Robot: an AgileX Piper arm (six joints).
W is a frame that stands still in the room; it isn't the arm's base.
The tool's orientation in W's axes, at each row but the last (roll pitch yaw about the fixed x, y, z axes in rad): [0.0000, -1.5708, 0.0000]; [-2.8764, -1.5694, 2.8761]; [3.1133, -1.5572, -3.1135]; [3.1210, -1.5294, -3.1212]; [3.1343, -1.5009, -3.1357]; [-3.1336, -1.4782, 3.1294]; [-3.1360, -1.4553, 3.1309]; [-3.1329, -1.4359, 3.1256]
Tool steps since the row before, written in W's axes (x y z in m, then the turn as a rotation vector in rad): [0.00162, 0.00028, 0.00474, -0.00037, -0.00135, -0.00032]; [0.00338, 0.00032, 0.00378, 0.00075, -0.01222, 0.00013]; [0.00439, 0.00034, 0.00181, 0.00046, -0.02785, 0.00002]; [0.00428, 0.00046, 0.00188, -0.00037, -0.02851, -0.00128]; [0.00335, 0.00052, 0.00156, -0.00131, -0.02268, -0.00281]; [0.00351, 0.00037, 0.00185, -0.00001, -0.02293, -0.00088]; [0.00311, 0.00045, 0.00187, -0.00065, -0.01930, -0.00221]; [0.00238, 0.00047, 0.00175, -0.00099, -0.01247, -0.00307]
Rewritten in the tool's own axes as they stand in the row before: [0.00474, 0.00028, -0.00162, -0.00032, -0.00135, 0.00037]; [0.00378, 0.00032, -0.00338, 0.00012, -0.01222, -0.00075]; [0.00175, 0.00034, -0.00441, 0.00002, -0.02785, -0.00047]; [0.00170, 0.00046, -0.00435, -0.00124, -0.02851, 0.00042]; [0.00132, 0.00053, -0.00345, -0.00270, -0.02268, 0.00147]; [0.00152, 0.00038, -0.00366, -0.00090, -0.02293, 0.00000]; [0.00150, 0.00046, -0.00330, -0.00214, -0.01930, 0.00080]; [0.00142, 0.00049, -0.00259, -0.00294, -0.01247, 0.00130]
